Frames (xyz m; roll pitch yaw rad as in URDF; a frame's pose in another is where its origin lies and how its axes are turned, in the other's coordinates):
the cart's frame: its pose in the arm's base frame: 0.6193 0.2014 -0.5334 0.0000 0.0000 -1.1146
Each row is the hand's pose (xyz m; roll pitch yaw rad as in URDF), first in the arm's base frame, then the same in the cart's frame.
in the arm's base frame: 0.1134 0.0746 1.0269 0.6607 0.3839 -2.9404
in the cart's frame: -0.1090 -0.5100 1.5603 0.6607 0.3839 -1.8258
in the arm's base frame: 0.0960 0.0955 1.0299 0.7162 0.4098 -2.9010
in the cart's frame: -0.1355 -0.5164 1.5633 0.7162 0.4098 -1.7864
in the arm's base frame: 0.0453 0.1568 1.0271 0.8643 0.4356 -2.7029
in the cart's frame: -0.2128 -0.5349 1.5605 0.8643 0.4356 -1.5883
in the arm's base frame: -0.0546 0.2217 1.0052 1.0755 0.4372 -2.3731
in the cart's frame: -0.3151 -0.5960 1.5386 1.0755 0.4372 -1.2585
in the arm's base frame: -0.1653 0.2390 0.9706 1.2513 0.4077 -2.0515
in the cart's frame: -0.3794 -0.6878 1.5040 1.2513 0.4077 -0.9369
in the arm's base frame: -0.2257 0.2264 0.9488 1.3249 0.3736 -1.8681
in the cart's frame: -0.3947 -0.7476 1.4822 1.3249 0.3736 -0.7535
